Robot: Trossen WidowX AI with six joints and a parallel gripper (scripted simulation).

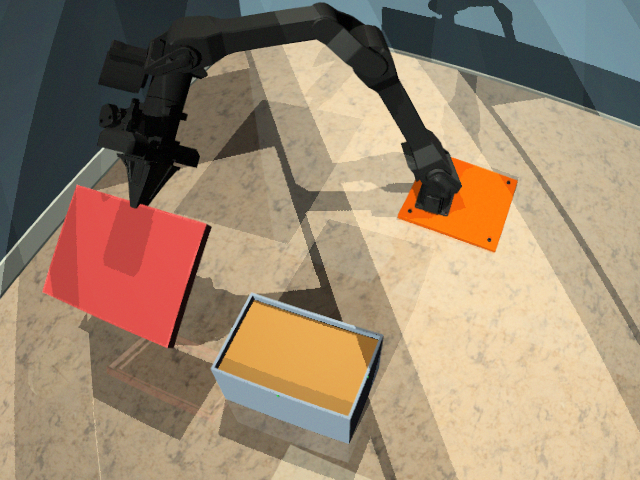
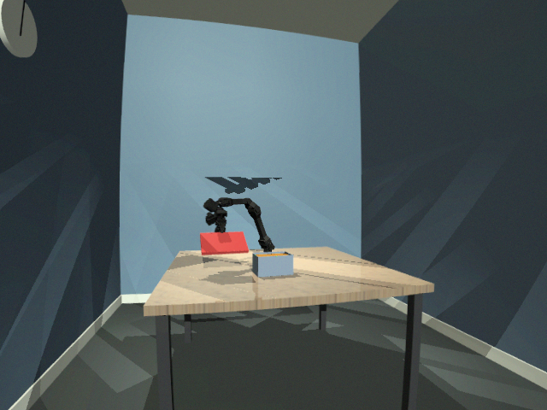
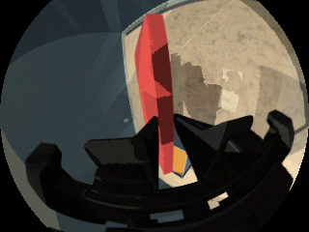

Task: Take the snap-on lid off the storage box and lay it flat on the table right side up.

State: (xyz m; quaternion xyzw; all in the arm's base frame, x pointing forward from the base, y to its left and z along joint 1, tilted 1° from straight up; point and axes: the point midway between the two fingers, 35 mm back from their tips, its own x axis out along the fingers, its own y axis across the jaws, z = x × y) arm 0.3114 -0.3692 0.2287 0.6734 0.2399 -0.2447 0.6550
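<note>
The red lid is 7 cm ahead of my gripper tip and 3 cm below it. Also, from my gripper tip: storage box (27 cm to the left, 16 cm below, 8 cm ahead).
</note>
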